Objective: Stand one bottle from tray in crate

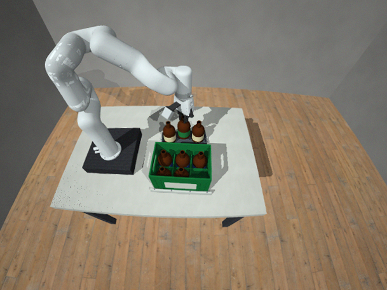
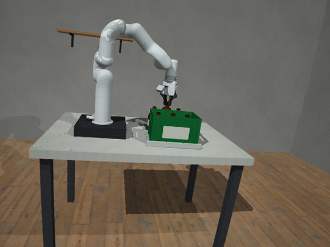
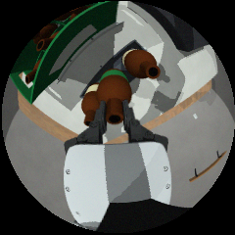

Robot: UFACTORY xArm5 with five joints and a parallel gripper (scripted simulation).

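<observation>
Right now my hand is 7 cm above the brown bottle. From my hand the other things lie so: green crate: 24 cm to the right, 11 cm below, 5 cm behind; then dark tray: 18 cm below.
</observation>
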